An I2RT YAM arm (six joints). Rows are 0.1 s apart.
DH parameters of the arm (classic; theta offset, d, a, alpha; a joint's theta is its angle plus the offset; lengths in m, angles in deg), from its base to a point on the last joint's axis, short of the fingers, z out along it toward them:
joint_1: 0 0.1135 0.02 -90
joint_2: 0 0 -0.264 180
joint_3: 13.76 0 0.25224 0
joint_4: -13.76 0 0.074 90
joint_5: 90 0 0 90
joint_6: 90 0.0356 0 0
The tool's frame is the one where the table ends.
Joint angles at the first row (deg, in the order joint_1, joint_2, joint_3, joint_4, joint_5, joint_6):
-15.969 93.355 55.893 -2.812 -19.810 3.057
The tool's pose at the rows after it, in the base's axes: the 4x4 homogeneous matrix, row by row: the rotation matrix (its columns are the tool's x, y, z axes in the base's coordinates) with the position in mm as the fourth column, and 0 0 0 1 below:
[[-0.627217 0.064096 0.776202 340.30], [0.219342 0.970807 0.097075 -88.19], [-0.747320 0.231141 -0.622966 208.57], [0 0 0 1]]
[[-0.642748 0.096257 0.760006 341.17], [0.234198 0.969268 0.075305 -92.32], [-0.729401 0.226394 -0.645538 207.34], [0 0 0 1]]
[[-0.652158 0.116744 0.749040 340.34], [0.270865 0.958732 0.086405 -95.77], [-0.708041 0.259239 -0.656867 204.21], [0 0 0 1]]
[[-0.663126 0.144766 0.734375 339.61], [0.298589 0.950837 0.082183 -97.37], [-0.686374 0.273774 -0.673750 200.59], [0 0 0 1]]
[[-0.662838 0.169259 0.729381 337.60], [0.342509 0.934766 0.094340 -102.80], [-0.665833 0.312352 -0.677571 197.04], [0 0 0 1]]
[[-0.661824 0.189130 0.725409 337.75], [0.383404 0.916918 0.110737 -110.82], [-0.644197 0.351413 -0.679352 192.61], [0 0 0 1]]
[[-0.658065 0.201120 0.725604 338.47], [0.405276 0.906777 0.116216 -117.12], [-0.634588 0.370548 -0.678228 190.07], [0 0 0 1]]
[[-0.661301 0.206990 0.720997 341.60], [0.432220 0.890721 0.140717 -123.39], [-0.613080 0.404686 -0.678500 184.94], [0 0 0 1]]
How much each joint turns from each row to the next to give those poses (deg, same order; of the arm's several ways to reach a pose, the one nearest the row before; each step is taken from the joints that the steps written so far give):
-0.367 0.419 1.341 -1.611 1.661 -1.003
-0.491 0.677 0.980 -1.792 1.166 0.229
-0.664 0.513 0.170 -0.860 -0.928 1.473
-0.251 0.461 0.063 -0.919 0.329 1.197
-1.069 0.417 -0.207 -0.157 -1.353 1.754
-1.388 1.155 0.403 -0.090 -1.822 1.365
-1.000 0.892 0.450 0.129 -1.004 0.591
-0.919 1.763 0.985 -0.126 -1.931 0.856

